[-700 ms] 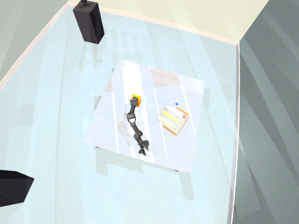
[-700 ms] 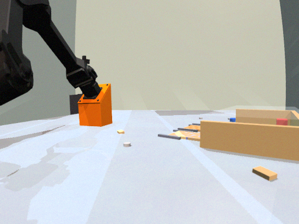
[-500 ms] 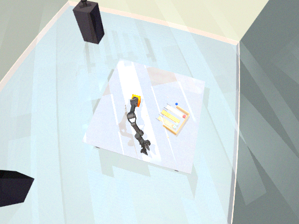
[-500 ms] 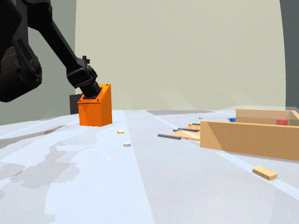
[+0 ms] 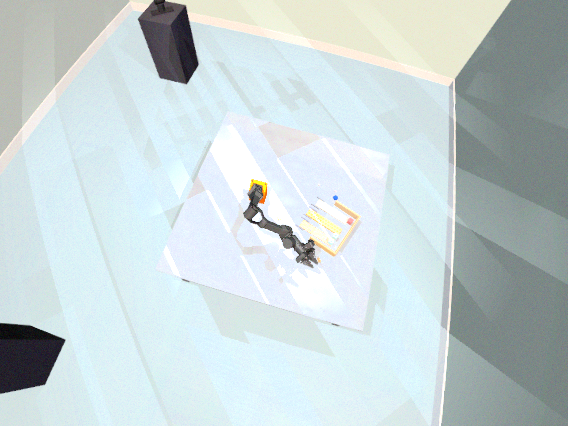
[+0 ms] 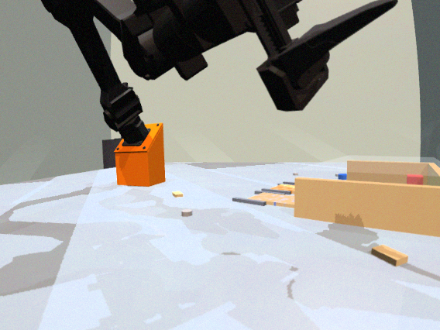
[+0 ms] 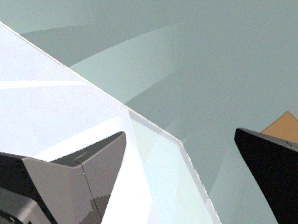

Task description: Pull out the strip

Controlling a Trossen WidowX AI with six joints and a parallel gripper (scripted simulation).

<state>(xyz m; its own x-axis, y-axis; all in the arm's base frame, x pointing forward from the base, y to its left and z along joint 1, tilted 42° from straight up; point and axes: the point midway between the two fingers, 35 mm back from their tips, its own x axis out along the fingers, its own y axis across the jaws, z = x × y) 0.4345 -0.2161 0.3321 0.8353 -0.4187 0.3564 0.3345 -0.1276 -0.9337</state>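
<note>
Right now the orange-dotted yellow strip is 1 cm ahead of my gripper tip, 36 cm to the left of it and 21 cm below it.
</note>
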